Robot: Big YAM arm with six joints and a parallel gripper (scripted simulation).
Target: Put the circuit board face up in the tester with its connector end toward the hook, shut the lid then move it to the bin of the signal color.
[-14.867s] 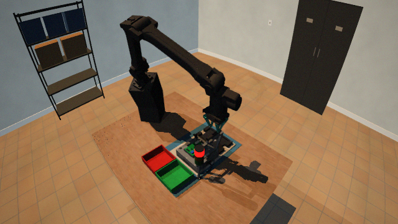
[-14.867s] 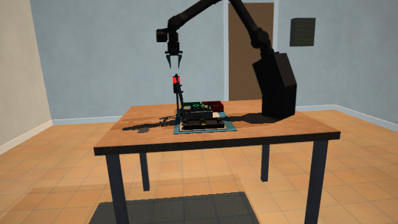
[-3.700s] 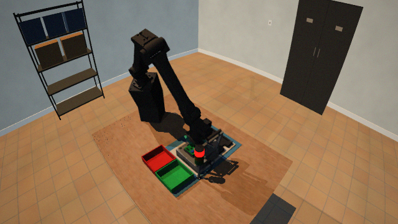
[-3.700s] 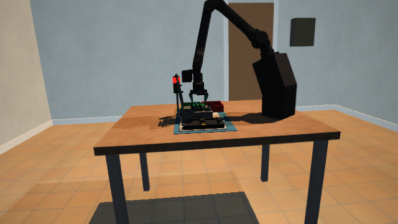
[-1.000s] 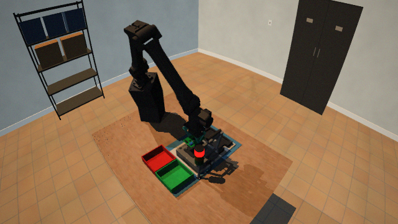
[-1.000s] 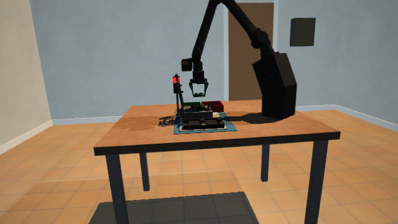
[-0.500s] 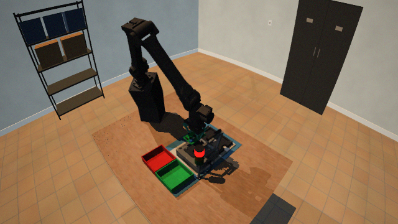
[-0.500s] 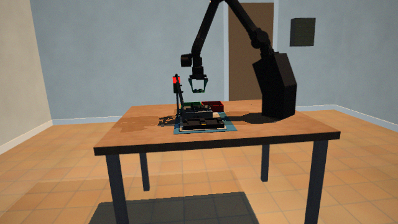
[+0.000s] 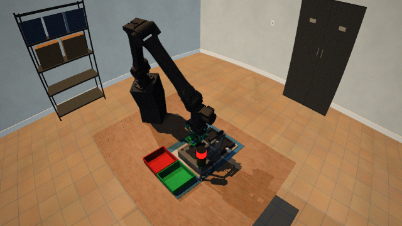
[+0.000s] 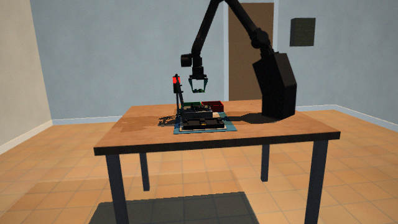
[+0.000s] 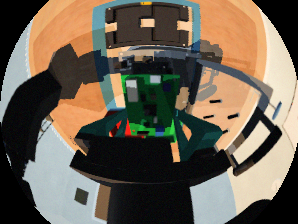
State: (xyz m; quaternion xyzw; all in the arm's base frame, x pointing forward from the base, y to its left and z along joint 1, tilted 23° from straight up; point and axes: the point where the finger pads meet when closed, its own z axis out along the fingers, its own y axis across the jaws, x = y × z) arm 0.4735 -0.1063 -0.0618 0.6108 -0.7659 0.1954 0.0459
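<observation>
Now: hand 15 cm past the red bin, 16 cm to the left of it and 16 cm above it. Also, from my hand: green bin (1 cm behind, 20 cm to the right, 16 cm below); then tester lid (11 cm ahead, 2 cm to the right, 1 cm above); then green circuit board (right at my hand).
</observation>
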